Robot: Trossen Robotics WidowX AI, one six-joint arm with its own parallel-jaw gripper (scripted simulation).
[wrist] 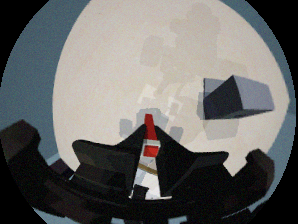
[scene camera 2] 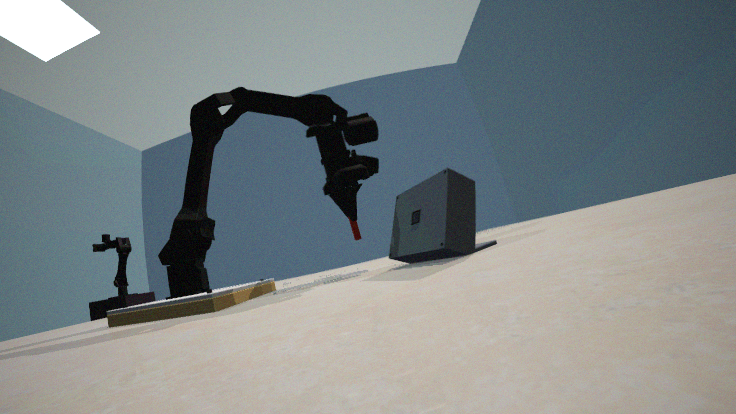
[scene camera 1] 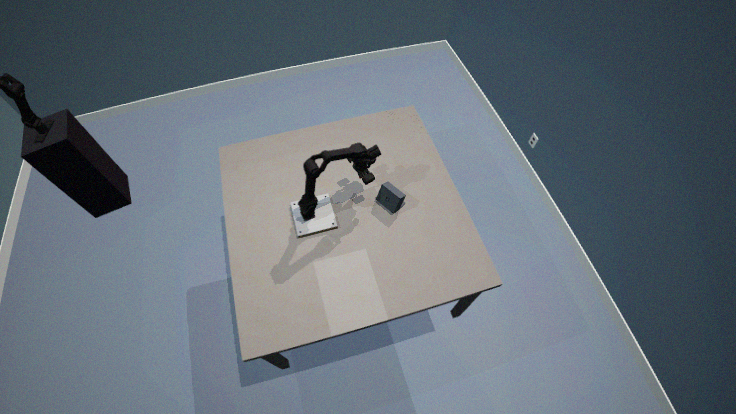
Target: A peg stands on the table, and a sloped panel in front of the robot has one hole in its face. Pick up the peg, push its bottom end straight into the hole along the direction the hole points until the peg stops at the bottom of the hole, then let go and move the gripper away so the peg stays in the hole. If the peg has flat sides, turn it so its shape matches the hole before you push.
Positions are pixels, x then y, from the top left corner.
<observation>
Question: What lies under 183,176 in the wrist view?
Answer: My gripper.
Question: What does my gripper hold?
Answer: A red peg.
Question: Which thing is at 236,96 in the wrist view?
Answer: A grey sloped panel.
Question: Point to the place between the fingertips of my gripper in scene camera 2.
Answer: At 353,220
</observation>
